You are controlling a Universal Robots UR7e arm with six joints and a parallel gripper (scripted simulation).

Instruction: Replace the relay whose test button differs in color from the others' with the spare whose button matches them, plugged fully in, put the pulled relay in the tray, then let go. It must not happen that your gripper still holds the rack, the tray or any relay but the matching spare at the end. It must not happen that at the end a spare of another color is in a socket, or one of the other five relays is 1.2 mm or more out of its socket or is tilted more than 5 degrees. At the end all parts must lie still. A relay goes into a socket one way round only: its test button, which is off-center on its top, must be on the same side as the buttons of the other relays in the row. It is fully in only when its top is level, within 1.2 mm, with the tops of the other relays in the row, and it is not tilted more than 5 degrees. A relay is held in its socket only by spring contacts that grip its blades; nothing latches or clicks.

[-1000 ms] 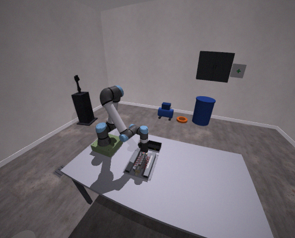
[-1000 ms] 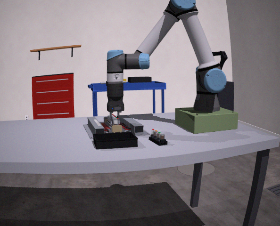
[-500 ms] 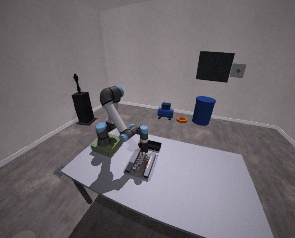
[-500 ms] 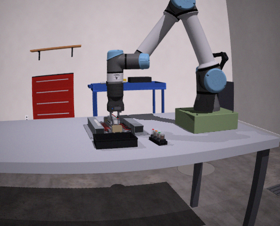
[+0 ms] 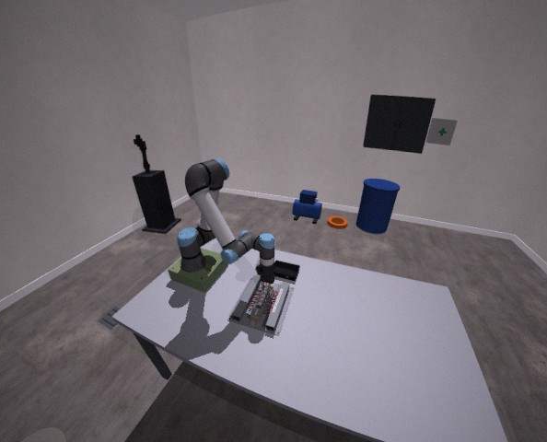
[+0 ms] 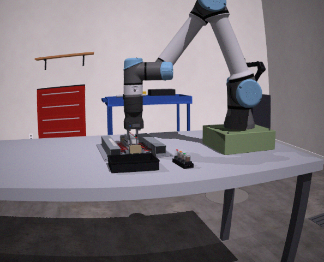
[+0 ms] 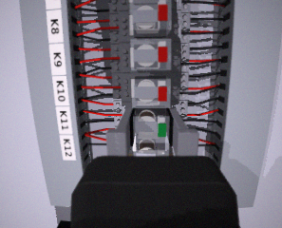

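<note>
The black tray lies 8 cm ahead of my hand, 21 cm to the left of it and 4 cm below it.
</note>
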